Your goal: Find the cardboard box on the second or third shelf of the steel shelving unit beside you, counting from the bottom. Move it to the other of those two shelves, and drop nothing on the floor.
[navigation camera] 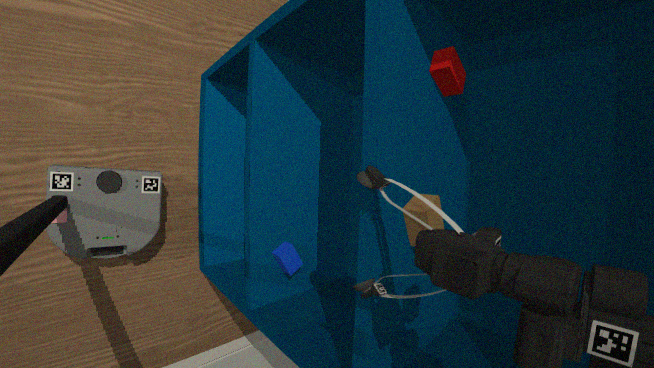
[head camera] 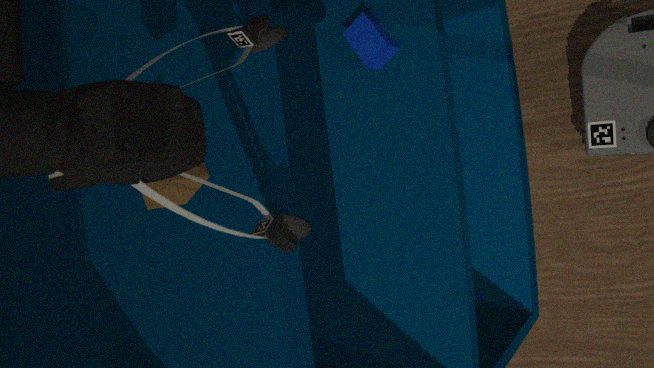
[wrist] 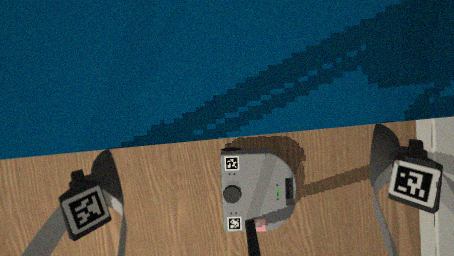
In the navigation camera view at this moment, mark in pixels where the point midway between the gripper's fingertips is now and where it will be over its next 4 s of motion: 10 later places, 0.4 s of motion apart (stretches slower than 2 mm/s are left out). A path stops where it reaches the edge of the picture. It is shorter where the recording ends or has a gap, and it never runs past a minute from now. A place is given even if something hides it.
My gripper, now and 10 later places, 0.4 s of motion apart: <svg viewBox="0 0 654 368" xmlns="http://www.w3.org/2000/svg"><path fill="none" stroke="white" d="M358 231L355 231L342 233L320 236L304 238L304 237L377 231L458 235L463 234L452 232L403 227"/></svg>
